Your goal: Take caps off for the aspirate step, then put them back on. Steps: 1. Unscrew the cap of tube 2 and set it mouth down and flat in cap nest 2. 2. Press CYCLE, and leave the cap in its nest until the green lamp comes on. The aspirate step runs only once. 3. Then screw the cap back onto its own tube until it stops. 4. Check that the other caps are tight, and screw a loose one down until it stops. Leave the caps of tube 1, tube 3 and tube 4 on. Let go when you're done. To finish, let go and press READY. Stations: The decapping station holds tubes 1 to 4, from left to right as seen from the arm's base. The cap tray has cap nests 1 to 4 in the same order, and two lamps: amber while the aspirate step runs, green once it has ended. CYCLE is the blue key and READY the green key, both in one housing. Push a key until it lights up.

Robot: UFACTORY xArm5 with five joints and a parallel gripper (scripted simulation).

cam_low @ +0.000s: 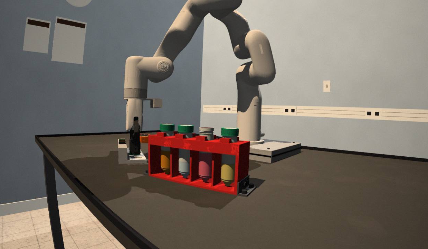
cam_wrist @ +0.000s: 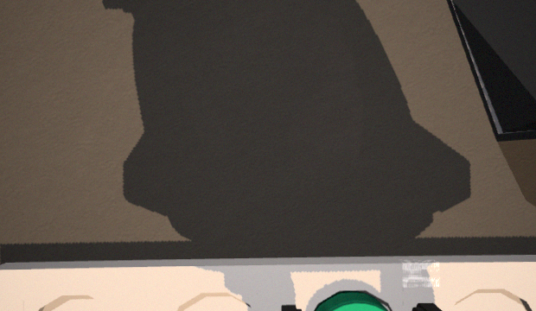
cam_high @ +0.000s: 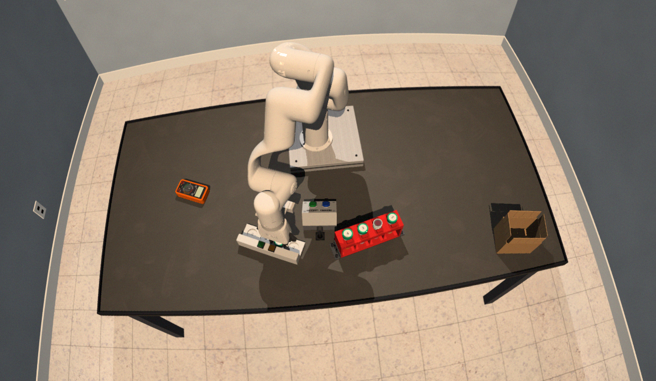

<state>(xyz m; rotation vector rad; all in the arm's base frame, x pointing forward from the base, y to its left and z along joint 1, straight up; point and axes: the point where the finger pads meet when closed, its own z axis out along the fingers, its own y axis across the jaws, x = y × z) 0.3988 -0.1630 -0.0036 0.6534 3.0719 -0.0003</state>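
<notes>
Right now my hand is 170 mm to the right of the blue key, 100 mm past it and 30 mm below it. The rest, counted from my hand: green key (130 mm to the left, 110 mm behind, 30 mm above); then key housing (150 mm to the left, 90 mm behind, 20 mm above); then table edge (240 mm ahead, 180 mm to the left, 30 mm below).
</notes>
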